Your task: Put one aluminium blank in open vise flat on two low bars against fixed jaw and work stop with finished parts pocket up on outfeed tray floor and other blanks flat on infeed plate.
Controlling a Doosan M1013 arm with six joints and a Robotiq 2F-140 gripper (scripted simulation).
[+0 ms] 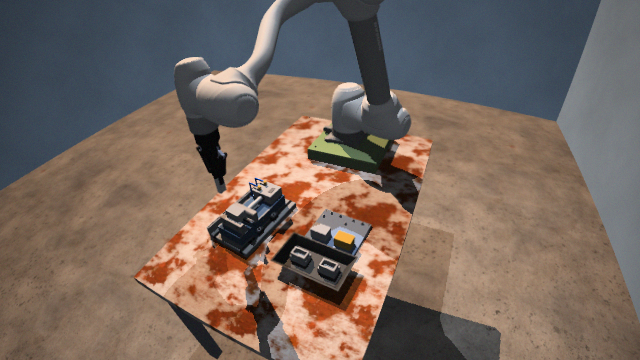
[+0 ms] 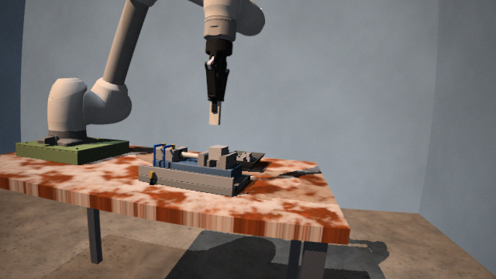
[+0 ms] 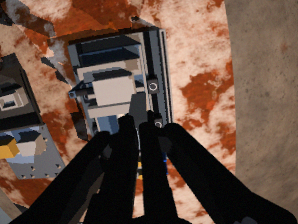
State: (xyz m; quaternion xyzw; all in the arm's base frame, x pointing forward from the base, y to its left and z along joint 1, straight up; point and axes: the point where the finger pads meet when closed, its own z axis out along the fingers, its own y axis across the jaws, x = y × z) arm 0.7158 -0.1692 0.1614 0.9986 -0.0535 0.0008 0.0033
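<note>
Now: the piston rod 140 mm below my hand, 80 mm behind it and 50 mm to the left of it. From my hand the other things lie so: infeed plate: 360 mm to the left, 210 mm below, 140 mm behind; vise: 180 mm below, 70 mm behind, 50 mm to the left; aluminium blank: 310 mm to the left, 190 mm below, 100 mm behind.
</note>
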